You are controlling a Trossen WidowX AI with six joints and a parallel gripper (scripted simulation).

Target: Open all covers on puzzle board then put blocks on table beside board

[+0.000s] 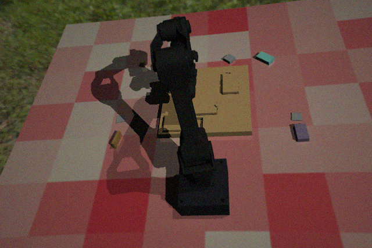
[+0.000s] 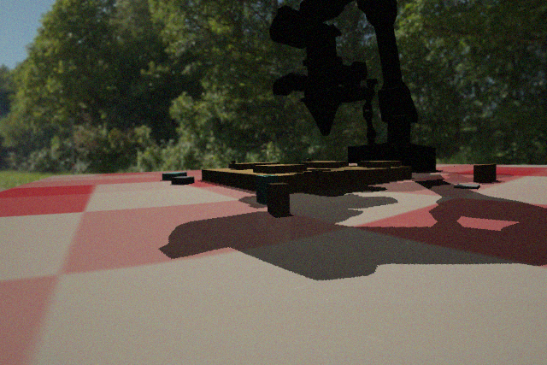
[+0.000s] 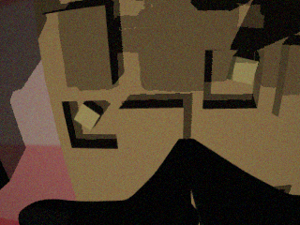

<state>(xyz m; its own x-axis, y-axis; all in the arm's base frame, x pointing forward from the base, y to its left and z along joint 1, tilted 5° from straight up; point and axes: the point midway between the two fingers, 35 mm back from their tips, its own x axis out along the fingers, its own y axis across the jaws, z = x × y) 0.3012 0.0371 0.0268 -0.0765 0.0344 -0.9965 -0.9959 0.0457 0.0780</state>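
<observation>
Right now the tan puzzle board is 2 cm ahead of my gripper tip, 4 cm to the right of it and 6 cm below it. Also, from my gripper tip: brown slab (12 cm behind, 25 cm to the left, 7 cm below); teal cube (21 cm ahead, 14 cm to the left, 7 cm below); purple block (13 cm behind, 33 cm to the right, 7 cm below).
</observation>
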